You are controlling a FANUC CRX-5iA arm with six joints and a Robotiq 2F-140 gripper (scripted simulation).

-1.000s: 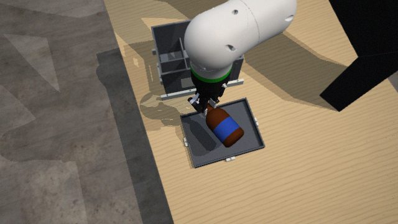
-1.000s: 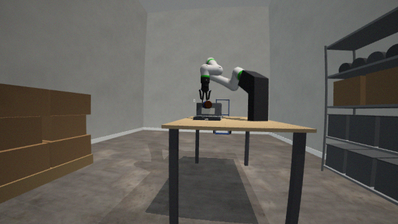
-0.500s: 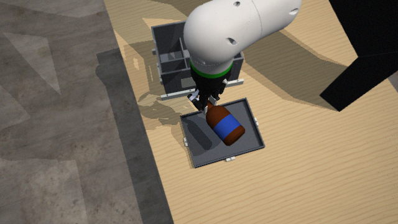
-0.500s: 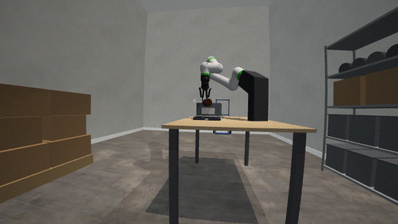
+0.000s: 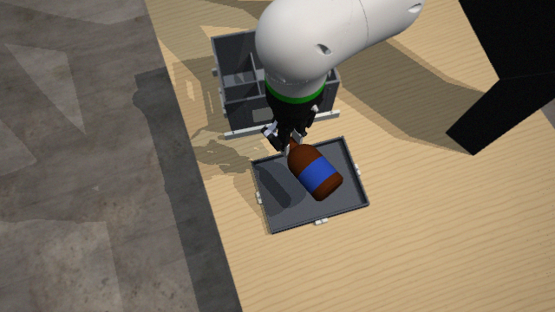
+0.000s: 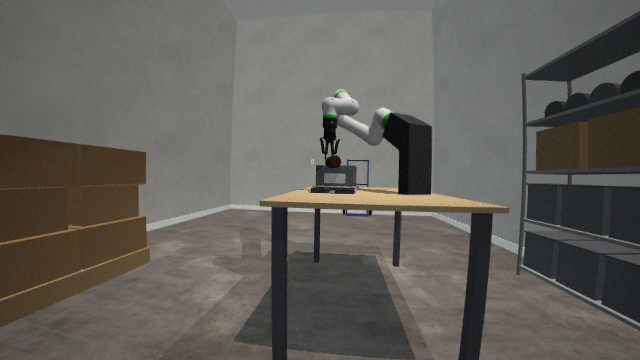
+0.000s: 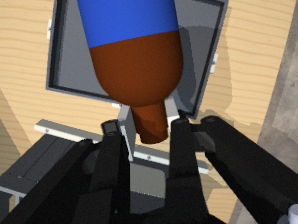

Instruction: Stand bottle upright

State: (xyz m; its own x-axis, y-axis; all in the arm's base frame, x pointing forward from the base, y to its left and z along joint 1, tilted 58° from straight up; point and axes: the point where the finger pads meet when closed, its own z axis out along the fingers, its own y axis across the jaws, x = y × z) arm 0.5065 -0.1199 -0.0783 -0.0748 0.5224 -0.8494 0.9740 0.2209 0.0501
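My hand is 5 cm to the right of the bottle and 2 cm above it. From my hand the other things lie so: dark grey crate 20 cm to the right, 12 cm below, 10 cm behind; then tray 19 cm below, 6 cm to the left, 2 cm behind.
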